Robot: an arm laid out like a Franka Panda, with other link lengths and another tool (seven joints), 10 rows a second.
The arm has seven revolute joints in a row. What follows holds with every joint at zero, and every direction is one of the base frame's. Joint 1 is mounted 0.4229 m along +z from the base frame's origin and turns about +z. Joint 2 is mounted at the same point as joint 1 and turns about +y. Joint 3 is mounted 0.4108 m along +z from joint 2 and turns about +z. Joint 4 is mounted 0.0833 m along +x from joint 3 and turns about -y. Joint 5 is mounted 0.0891 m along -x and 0.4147 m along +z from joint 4 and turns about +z. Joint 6 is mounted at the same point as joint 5 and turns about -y. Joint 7 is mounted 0.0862 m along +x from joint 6 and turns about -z. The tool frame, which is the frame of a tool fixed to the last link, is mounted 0.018 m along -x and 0.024 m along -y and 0.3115 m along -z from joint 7; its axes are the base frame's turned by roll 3.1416, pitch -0.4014 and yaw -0.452 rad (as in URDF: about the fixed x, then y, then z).
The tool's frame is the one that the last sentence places.
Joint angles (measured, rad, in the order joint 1, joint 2, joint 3, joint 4, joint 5, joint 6, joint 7), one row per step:
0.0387 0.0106 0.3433 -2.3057 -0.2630 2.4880 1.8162
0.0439 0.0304 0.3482 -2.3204 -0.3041 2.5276 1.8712
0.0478 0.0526 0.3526 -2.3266 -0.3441 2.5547 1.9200
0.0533 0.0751 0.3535 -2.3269 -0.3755 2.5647 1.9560
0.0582 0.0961 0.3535 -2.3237 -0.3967 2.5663 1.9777
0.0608 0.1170 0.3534 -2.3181 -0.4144 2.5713 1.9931
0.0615 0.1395 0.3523 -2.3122 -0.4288 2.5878 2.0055
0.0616 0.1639 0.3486 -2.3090 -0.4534 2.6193 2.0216
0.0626 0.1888 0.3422 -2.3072 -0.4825 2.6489 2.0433
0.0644 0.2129 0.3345 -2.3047 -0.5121 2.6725 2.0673
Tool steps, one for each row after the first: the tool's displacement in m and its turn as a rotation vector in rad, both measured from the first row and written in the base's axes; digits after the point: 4 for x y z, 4 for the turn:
0.0009 0.0065 -0.0130 0.0007 -0.0145 -0.0070
0.0023 0.0120 -0.0246 -0.0006 -0.0230 -0.0116
0.0021 0.0151 -0.0356 -0.0064 -0.0197 -0.0148
0.0014 0.0171 -0.0453 -0.0130 -0.0109 -0.0148
0.0027 0.0192 -0.0536 -0.0157 -0.0054 -0.0129
0.0066 0.0226 -0.0615 -0.0095 -0.0055 -0.0109
0.0129 0.0264 -0.0703 0.0007 -0.0149 -0.0042
0.0180 0.0284 -0.0804 0.0083 -0.0222 -0.0012
0.0222 0.0292 -0.0906 0.0129 -0.0264 -0.0013

